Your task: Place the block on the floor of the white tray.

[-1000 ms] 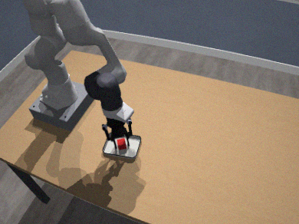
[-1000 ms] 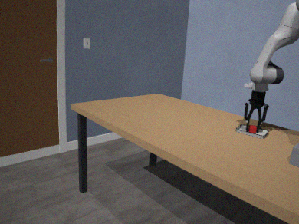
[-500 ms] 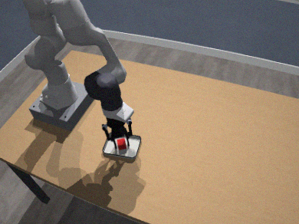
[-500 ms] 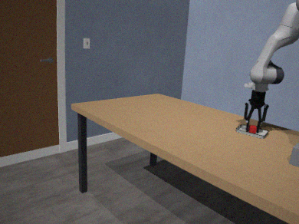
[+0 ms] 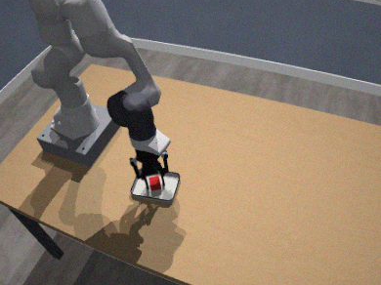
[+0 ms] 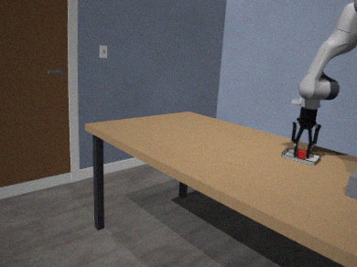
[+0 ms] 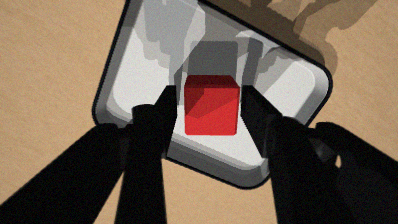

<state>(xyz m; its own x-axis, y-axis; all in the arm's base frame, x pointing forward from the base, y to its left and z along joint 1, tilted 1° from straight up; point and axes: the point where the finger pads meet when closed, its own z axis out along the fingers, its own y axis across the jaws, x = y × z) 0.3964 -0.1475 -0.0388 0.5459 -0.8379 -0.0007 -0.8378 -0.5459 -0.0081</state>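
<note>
Now: hand 2 cm above the block. Also, from my hand: tray: 3 cm below.
</note>
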